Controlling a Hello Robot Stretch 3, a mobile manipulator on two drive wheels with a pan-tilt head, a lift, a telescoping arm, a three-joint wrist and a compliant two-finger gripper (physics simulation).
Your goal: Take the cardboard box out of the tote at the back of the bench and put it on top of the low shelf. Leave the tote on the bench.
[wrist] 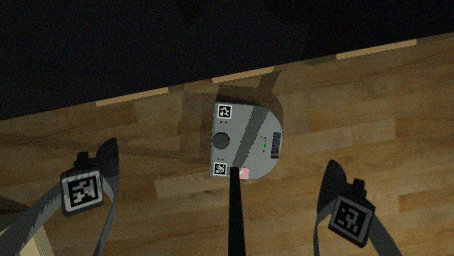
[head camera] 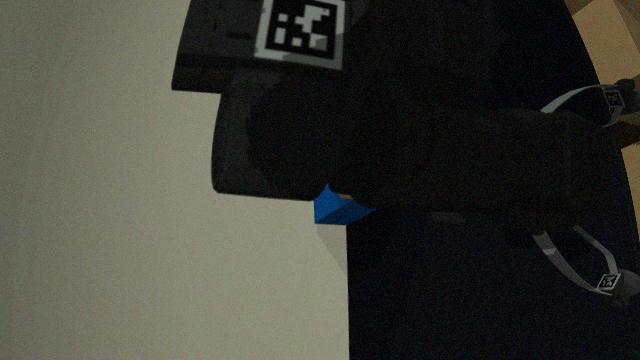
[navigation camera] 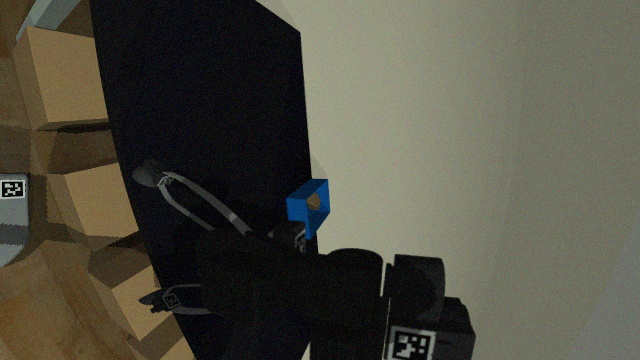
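Pixels of known places: gripper, between the fingertips: [wrist: 221, 167] [head camera: 637, 193] [navigation camera: 143, 235]; robot's base, origin of its link: [wrist: 223, 133].
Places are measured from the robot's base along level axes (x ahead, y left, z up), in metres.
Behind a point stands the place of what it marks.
Observation:
The blue tote [head camera: 330, 210] {z 0.815, x 0.004, y -1.183 m} [navigation camera: 297, 210] {z 0.814, x -0.096, y -0.904 m} sits at the back edge of the dark bench [head camera: 450, 310] {z 0.762, x 0.196, y -0.653 m} [navigation camera: 210, 75] {z 0.762, x 0.332, y -0.437 m} [wrist: 150, 50] {z 0.762, x 0.104, y -0.282 m}, against the wall. A small brown piece of the cardboard box [head camera: 345, 196] {z 0.802, x -0.036, y -1.118 m} [navigation camera: 313, 201] {z 0.812, x -0.075, y -1.095 m} shows inside it. My wrist hides part of the tote in the head view. My gripper [head camera: 622, 190] {z 0.949, x -0.022, y -0.174 m} [navigation camera: 149, 237] {z 0.949, x -0.022, y -0.174 m} [wrist: 221, 167] {z 0.949, x -0.022, y -0.174 m} is open and empty, with its fingers wide apart. It shows near the bench's front edge, well apart from the tote. The low shelf does not show in these views.
Several tan blocks [head camera: 605, 40] {z 0.270, x -0.514, y -0.484 m} [navigation camera: 75, 80] {z 0.270, x 0.366, y -0.258 m} show beyond the bench's front edge, low down. My grey base [navigation camera: 12, 220] {z 0.160, x -0.102, y -0.127 m} [wrist: 250, 135] {z 0.160, x -0.122, y -0.036 m} stands on the wooden floor [navigation camera: 35, 320] {z 0.000, x -0.536, y -0.171 m} [wrist: 350, 130] {z 0.000, x -0.639, y -0.071 m} in front of the bench. A pale wall [head camera: 125, 225] {z 1.420, x 0.101, y -1.185 m} [navigation camera: 425, 125] {z 1.363, x 0.312, y -1.128 m} rises behind the bench.

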